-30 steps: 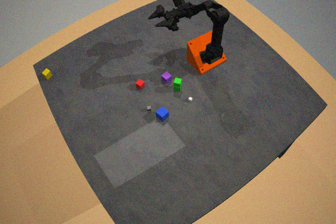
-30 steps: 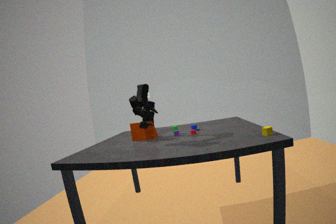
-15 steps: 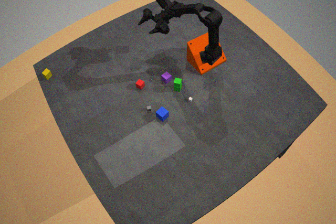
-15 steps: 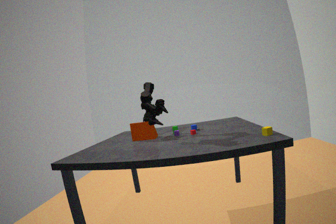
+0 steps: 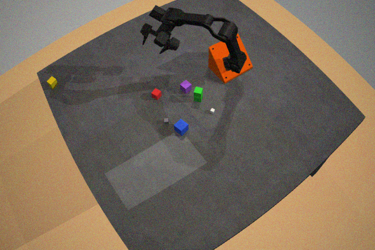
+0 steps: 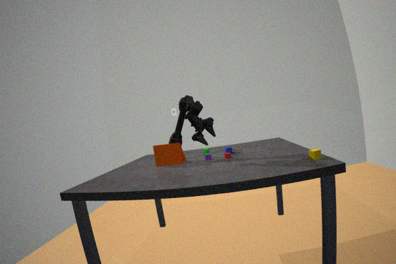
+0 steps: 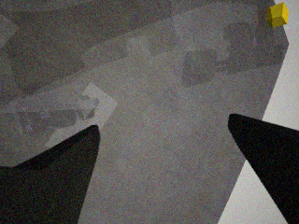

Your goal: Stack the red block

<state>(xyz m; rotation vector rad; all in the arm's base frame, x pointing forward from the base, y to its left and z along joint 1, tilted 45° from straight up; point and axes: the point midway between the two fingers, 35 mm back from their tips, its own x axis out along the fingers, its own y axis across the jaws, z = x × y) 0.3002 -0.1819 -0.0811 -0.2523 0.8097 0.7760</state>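
Right now the red block is 16 cm to the left of my gripper tip, 12 cm below it and 6 cm ahead of it. Round my gripper tip: purple block (19 cm to the left, 12 cm below, 8 cm behind); then blue block (37 cm to the left, 12 cm below, 4 cm ahead); then small grey cube (31 cm to the left, 13 cm below, 8 cm ahead).
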